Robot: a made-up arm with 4 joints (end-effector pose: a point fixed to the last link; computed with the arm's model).
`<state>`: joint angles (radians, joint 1 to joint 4).
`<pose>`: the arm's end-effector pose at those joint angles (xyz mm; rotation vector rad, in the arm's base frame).
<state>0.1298 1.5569 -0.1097 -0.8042</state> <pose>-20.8 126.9 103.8 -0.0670 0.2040 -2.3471</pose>
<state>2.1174 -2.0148 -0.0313 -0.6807</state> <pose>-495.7 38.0 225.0 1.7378 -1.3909 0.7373</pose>
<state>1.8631 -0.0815 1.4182 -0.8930</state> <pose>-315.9 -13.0 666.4 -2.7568 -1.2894 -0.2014</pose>
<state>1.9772 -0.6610 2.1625 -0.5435</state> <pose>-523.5 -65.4 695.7 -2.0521 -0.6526 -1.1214</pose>
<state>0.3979 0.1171 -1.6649 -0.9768</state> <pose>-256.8 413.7 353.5 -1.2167 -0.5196 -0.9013</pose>
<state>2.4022 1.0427 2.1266 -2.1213</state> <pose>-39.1 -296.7 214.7 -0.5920 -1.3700 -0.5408</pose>
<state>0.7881 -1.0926 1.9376 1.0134</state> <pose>-461.4 572.8 549.0 -2.6318 0.4814 -1.4154</pose>
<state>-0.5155 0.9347 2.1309 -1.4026</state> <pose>-10.4 333.9 -35.6 1.9598 0.2089 -1.2205</pose>
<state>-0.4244 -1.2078 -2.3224 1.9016</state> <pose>-351.7 538.2 -217.7 2.3928 -1.1012 -0.9167</pose>
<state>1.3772 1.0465 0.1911 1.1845</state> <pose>213.9 63.8 30.4 1.4553 -0.2408 -0.0032</pose>
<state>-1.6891 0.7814 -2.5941 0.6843</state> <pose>316.1 37.0 -66.8 1.7491 -1.0795 1.2665</pose>
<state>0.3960 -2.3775 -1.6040 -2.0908</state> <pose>-494.5 -14.9 -128.0 1.3265 -1.3393 -0.0327</pose>
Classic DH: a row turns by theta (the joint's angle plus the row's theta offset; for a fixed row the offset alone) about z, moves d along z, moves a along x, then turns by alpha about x. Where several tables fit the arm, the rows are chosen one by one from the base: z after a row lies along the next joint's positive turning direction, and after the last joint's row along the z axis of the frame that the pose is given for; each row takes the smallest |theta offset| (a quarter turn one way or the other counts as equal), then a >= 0, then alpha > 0; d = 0 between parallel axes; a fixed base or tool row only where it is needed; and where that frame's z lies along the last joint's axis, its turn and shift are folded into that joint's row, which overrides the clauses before.
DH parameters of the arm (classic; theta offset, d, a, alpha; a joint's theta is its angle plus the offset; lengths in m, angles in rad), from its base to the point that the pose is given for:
base (fixed): 1.5708 0.151 0 1.5708
joint 1: 0 -0.275 0.12 1.5708
joint 2: 0 0.045 0.363 -1.5708
joint 3: 0 0.207 0.059 -1.5708
joint 4: -0.0841 0 -0.2619 0
tool (fixed): -1.4867 -0.03 0 0

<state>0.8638 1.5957 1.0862 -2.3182</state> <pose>231.3 -75.1 316.3 -0.7369 -1.2066 1.5602</pose>
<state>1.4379 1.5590 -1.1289 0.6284</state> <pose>-5.7 -119.6 -54.4 0.6880 1.3372 0.0610</pose>
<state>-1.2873 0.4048 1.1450 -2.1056</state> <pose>-92.8 286.4 -350.3 0.3236 -0.3850 -2.2113</pose>
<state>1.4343 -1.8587 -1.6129 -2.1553</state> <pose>-585.8 266.4 144.2 1.7906 -1.1219 -1.3357</pose>
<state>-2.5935 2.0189 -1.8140 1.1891</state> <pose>-152.4 375.5 357.8 -1.5157 -0.0737 -2.3343</pose>
